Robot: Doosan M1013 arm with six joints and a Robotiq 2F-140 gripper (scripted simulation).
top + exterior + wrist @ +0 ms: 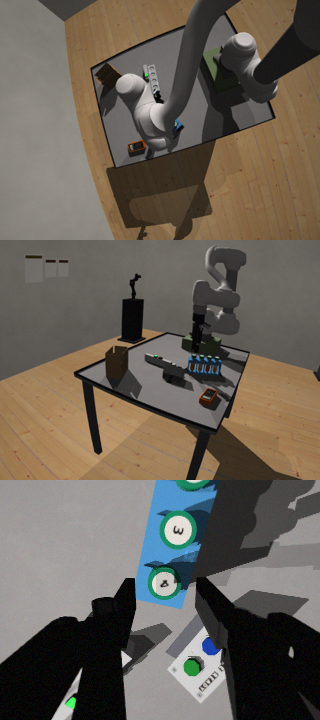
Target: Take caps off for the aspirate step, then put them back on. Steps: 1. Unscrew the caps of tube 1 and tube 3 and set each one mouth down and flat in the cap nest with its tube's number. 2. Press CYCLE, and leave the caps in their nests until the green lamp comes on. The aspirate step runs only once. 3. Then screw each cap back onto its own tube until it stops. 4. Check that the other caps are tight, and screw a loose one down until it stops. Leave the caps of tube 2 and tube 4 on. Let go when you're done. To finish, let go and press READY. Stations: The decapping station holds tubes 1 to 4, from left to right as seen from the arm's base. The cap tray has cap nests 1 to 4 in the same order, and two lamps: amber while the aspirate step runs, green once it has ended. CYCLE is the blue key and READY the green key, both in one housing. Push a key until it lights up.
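The green key lies 12 cm ahead of my hand, 9 cm to the right of it and 11 cm below it. Also, from my hand: cap 2: 4 cm behind, 10 cm to the left, 7 cm below; then cap 1: 6 cm behind, 14 cm to the left, 7 cm below; then blue key: 12 cm ahead, 5 cm to the right, 11 cm below.
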